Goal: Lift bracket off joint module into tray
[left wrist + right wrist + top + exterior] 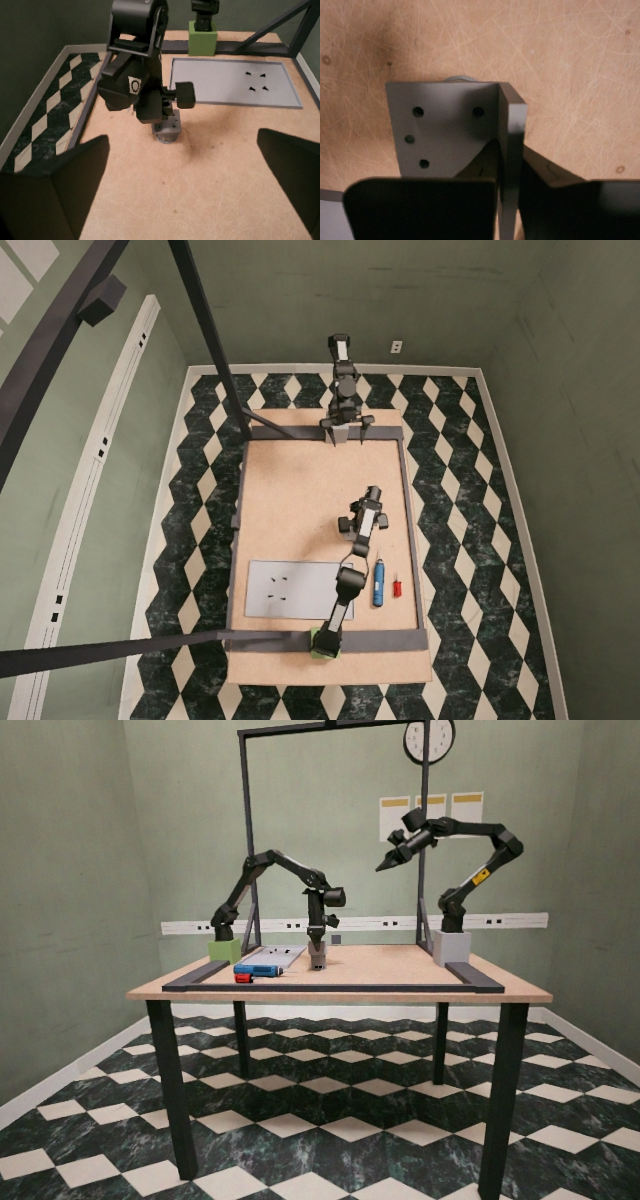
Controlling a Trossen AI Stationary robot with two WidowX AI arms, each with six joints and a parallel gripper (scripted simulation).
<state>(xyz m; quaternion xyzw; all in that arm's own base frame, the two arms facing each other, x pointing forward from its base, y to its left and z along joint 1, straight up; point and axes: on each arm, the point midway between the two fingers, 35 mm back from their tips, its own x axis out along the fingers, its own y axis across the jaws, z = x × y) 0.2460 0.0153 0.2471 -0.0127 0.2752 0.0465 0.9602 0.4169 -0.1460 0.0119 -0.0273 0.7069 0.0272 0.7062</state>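
Now: the flat grey tray 220 mm behind my right hand, 240 mm to the right of it and 100 mm below it. The rest, counted from my right hand: small red tool 160 mm ahead, 210 mm to the right, 90 mm below; grey angle bracket 30 mm behind, 30 mm below; joint module 30 mm behind, 80 mm below.
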